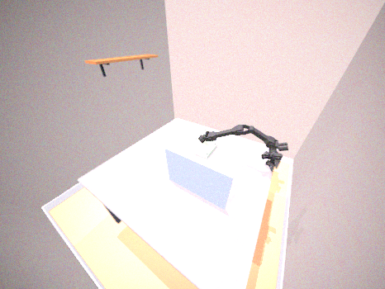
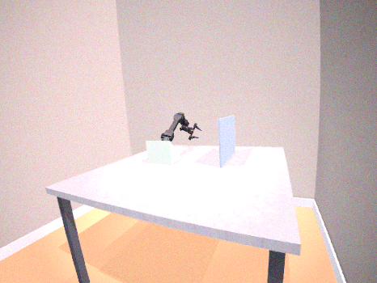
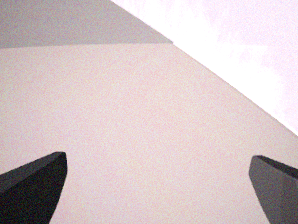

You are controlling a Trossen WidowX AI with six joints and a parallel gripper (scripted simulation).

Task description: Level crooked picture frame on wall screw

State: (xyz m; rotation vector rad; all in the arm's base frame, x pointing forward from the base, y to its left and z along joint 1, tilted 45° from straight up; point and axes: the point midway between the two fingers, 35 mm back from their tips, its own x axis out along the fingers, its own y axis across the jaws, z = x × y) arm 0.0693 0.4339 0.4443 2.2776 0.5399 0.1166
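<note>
My gripper tip is 350 mm short of the picture frame, 450 mm to the left of it and 50 mm below it. Also, from my gripper tip: light blue wall panel 350 mm ahead, 470 mm to the right, 30 mm above.
</note>
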